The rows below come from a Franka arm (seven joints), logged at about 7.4 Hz.
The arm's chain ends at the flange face. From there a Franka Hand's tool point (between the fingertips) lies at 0.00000 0.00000 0.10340 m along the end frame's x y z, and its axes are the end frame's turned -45 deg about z.
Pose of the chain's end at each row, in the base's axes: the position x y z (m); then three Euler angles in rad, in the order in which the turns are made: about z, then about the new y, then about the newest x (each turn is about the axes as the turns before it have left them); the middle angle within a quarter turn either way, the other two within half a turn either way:
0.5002, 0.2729, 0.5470, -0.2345, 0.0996, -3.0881
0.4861, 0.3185, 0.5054, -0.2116, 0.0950, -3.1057
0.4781, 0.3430, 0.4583, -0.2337, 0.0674, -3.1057
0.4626, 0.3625, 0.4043, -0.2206, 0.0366, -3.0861
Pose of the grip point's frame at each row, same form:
0.4915, 0.2807, 0.4443, 0.5500, 0.0327, -3.0334
0.4773, 0.3242, 0.4025, 0.5740, 0.0418, -3.0490
0.4722, 0.3482, 0.3552, 0.5513, 0.0223, -3.0686
0.4602, 0.3689, 0.3011, 0.5633, -0.0133, -3.0765

